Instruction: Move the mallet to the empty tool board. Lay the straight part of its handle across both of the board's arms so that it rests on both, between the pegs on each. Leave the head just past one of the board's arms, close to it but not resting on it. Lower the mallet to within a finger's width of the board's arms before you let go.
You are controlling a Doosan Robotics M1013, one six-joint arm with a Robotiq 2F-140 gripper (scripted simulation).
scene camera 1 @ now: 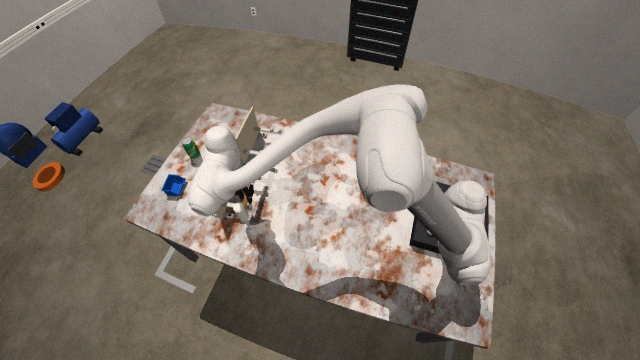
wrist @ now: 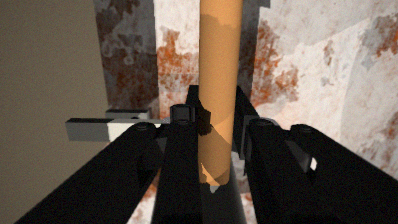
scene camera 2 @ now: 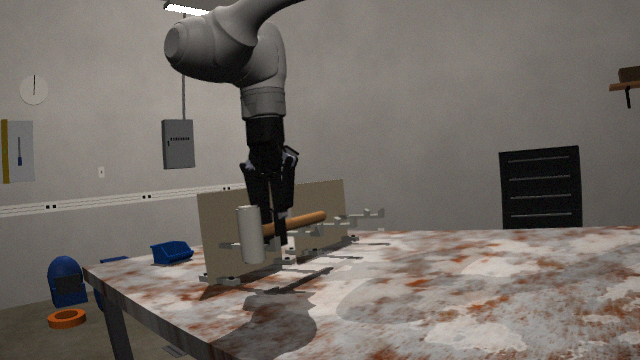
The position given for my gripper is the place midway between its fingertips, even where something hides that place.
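Note:
My gripper is at [scene camera 2: 275,245], and you get the gripper in the wrist view too [wrist: 213,101]. There's a blue bin [scene camera 2: 171,248], but in the wrist view the bin is out of frame. I can also see a beige tool board [wrist: 60,96], and there's a beige tool board [scene camera 1: 246,137] as well.

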